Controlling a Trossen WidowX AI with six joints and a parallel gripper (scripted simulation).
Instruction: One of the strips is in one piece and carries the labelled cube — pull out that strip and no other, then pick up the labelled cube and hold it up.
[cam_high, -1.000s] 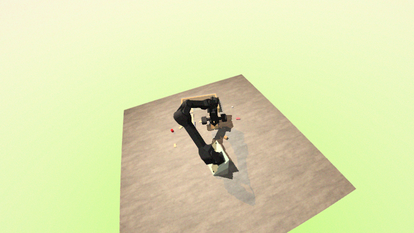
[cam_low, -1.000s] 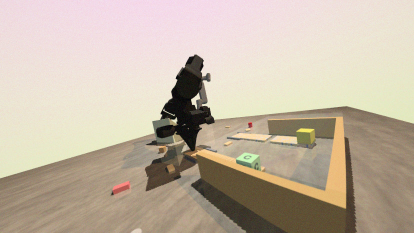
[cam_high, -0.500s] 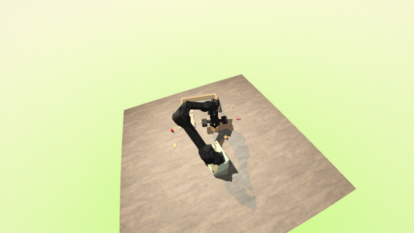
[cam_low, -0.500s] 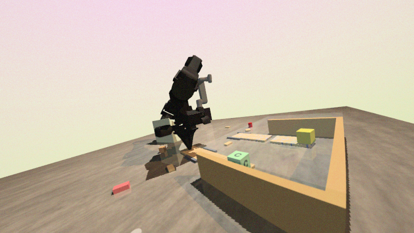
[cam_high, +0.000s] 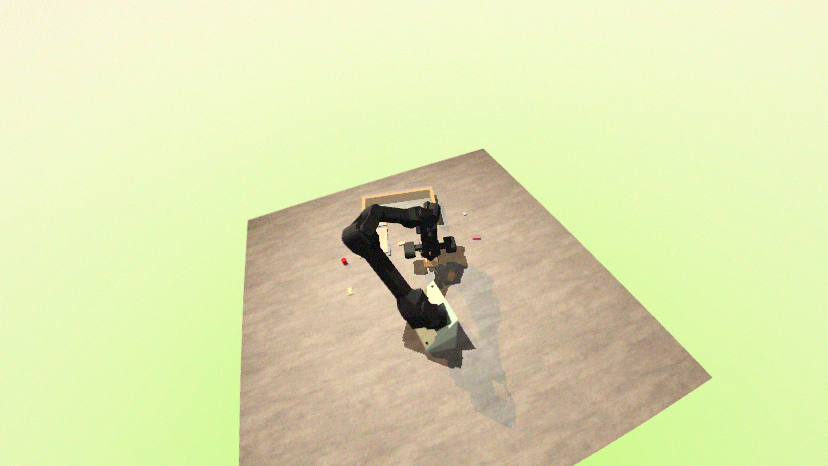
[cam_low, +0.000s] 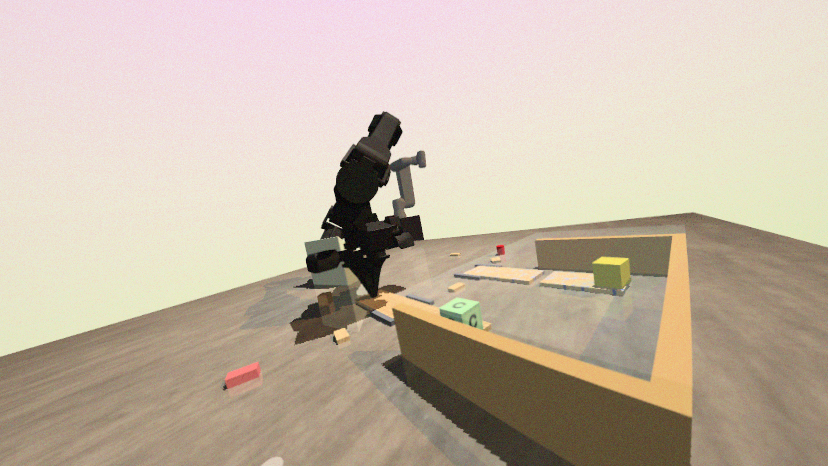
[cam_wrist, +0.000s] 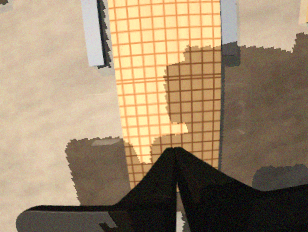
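Right now the orange gridded strip is 10 cm ahead of my gripper tip and 2 cm to the right of it. From my gripper tip the other things lie so: green labelled cube: 21 cm ahead, 5 cm to the right, 2 cm above.
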